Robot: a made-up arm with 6 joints. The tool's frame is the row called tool.
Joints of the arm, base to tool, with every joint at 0 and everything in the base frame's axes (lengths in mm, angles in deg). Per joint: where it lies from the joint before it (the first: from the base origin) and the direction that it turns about. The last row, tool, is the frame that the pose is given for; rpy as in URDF.
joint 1: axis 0 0 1 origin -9.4 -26.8 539.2
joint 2: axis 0.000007 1 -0.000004 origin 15.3 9.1 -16.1
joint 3: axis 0.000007 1 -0.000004 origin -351.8 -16.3 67.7
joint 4: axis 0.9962 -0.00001 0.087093 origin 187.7 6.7 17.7
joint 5: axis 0.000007 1 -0.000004 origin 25 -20.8 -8.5
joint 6: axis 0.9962 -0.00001 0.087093 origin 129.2 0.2 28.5
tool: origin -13 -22.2 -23.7 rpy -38.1 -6.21 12.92
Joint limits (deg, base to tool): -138.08..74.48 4.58..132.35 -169.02..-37.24 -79.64..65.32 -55..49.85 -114.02..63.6
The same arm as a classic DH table. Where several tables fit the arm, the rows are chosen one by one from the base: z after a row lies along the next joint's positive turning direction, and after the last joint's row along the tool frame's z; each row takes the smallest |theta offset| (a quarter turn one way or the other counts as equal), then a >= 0, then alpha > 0; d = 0 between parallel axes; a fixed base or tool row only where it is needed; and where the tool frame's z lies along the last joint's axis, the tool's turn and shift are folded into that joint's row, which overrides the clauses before.
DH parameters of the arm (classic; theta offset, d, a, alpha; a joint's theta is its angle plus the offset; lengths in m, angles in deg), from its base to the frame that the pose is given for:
base (fixed): 70.67 0.0000 -0.0284 0.00
joint 1: -70.67 0.5231 0.0153 -90.00
joint 2: 10.89 0.0000 -0.3583 0.00
joint 3: 74.11 -0.0005 -0.0013 90.00
joint 4: 0.00 0.2127 0.0106 -90.00
joint 5: 0.00 -0.0206 -0.0171 90.00
joint 6: 53.90 0.1114 -0.0047 -98.74
tool (fixed): -80.45 -0.0316 0.0000 0.00
Joint limits (deg, base to tool): -138.08..74.48 4.58..132.35 -169.02..-37.24 -79.64..65.32 -55.00..49.85 -114.02..63.60

